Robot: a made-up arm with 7 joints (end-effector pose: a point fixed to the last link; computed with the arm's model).
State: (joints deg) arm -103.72 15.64 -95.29 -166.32 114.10 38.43 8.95
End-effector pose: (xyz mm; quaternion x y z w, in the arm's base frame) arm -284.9 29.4 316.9 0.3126 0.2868 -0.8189 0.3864
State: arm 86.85 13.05 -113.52 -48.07 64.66 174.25 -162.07
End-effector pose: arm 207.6 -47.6 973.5 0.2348 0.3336 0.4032 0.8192
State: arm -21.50 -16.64 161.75 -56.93 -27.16 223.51 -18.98
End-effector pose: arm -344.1 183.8 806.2 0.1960 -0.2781 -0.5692 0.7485
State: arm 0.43 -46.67 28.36 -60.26 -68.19 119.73 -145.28
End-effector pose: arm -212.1 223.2 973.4 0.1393 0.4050 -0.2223 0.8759
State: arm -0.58 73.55 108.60 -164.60 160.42 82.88 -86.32
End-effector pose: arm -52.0 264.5 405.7 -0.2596 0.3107 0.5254 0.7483
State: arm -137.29 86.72 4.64 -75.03 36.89 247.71 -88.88
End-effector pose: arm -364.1 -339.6 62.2 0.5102 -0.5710 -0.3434 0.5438
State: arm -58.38 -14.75 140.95 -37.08 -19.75 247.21 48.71
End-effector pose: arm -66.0 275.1 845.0 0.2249 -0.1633 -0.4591 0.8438
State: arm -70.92 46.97 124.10 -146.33 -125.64 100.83 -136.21
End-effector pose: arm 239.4 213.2 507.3 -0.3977 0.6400 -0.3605 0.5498
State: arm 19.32 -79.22 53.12 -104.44 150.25 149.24 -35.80
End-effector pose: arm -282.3 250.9 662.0 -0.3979 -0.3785 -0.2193 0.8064
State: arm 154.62 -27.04 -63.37 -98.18 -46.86 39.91 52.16
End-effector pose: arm 180.4 399.9 665.5 0.8796 0.2233 0.0503 0.4169
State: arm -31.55 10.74 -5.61 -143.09 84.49 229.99 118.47
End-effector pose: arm 228.5 -243.4 455.2 0.5157 0.7065 -0.4446 0.1928
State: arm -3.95 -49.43 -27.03 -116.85 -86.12 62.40 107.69
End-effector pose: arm 81.8 -260.1 771.5 0.1157 -0.8588 0.2582 0.4270
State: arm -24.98 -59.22 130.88 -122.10 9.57 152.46 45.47
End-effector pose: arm -196.1 496.5 206.7 0.8007 0.4963 0.3045 0.1409
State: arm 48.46 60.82 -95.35 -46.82 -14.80 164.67 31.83
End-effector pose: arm 567.6 280.5 652.0 0.5489 0.1348 0.6846 0.4602
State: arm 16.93 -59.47 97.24 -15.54 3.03 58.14 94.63
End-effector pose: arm -651.2 -5.4 663.1 -0.7938 -0.3356 -0.3679 0.3491
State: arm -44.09 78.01 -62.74 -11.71 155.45 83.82 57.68
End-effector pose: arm 462.2 -578.1 426.9 -0.4459 0.5191 0.0183 0.7290
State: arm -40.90 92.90 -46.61 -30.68 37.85 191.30 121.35
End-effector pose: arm 404.3 -524.9 243.4 -0.0693 0.7752 -0.5779 0.2457
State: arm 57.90 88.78 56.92 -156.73 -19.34 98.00 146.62
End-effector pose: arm -234.0 150.2 149.0 0.5997 0.2525 0.0615 0.7568
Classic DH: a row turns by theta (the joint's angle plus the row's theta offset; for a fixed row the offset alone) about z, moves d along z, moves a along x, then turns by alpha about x. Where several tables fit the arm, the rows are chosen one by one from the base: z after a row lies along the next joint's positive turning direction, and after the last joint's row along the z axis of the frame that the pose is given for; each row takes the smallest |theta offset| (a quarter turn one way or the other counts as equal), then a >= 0, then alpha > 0; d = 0 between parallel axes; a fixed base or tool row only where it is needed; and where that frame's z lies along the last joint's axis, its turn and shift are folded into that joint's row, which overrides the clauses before.
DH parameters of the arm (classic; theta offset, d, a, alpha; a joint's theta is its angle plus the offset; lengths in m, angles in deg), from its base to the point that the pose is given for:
joint 1: 0 0.325 0 -90
joint 2: 0 0 0 90
joint 3: 0 0.334 0.1 90
joint 4: 0 0 -0.066 -90
joint 5: 0 0.307 0 90
joint 6: 0 0 0.092 90
joint 7: 0 0 0 0

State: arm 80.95 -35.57 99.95 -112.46 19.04 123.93 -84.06
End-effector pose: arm -523.0 -146.8 523.2 -0.6255 0.7607 0.1636 0.0575
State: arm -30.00 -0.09 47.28 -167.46 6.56 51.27 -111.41
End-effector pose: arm 180.3 62.9 291.4 -0.2462 -0.4677 0.5378 0.6569
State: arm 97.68 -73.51 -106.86 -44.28 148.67 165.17 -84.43
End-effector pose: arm 384.8 -534.3 348.6 0.0051 0.6254 -0.5856 0.5157
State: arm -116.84 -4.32 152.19 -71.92 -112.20 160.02 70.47
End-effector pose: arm 304.7 333.9 764.2 0.5009 0.2557 0.8126 0.1533
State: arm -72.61 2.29 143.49 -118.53 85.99 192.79 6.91
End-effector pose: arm 214.3 325.6 595.7 -0.8151 0.2242 -0.1580 0.5103
